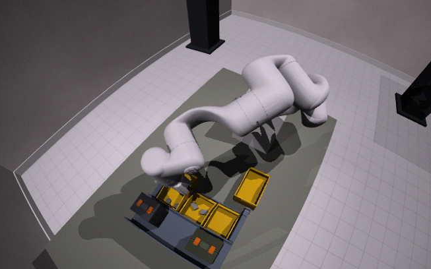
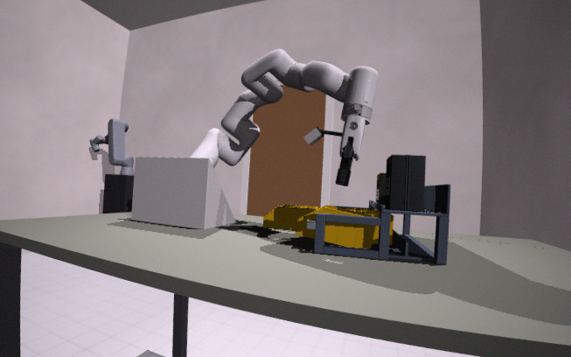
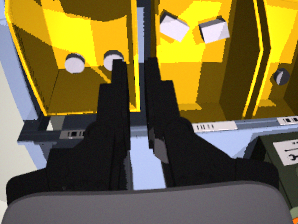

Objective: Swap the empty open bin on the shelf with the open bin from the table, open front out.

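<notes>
Right now the shelf's front bar is 16 cm below my hand, 6 cm to the left of it and 5 cm behind it. The rest, counted from my hand: black box 14 cm ahead, 5 cm to the right, 1 cm below.
</notes>
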